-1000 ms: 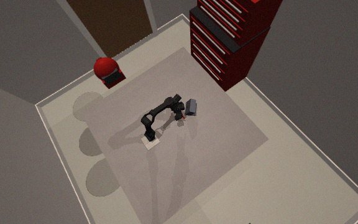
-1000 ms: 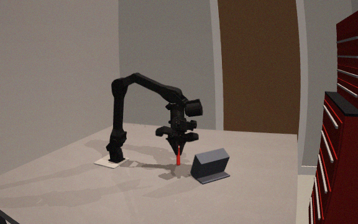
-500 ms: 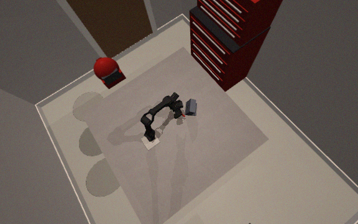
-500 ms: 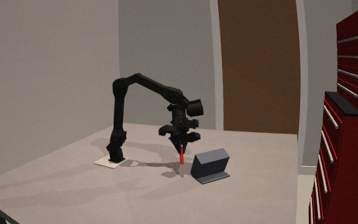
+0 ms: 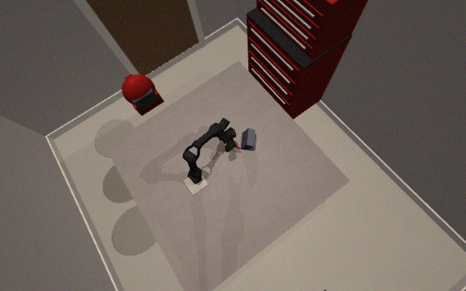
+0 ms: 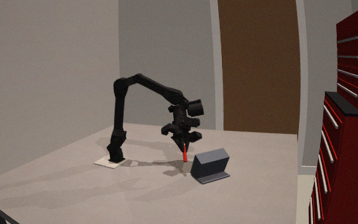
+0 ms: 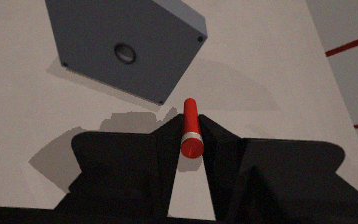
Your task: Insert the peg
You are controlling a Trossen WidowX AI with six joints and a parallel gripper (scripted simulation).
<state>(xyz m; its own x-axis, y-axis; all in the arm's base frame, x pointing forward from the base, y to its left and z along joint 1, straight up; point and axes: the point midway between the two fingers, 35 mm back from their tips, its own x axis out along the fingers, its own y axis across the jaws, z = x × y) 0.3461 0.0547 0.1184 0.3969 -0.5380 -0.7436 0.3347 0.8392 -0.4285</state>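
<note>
My gripper tip is 10 cm short of the grey sloped panel, 5 cm above it and 2 cm to the right of it. From my gripper tip the other things lie so: red peg 1 cm to the left, 1 cm behind, 1 cm above.
</note>
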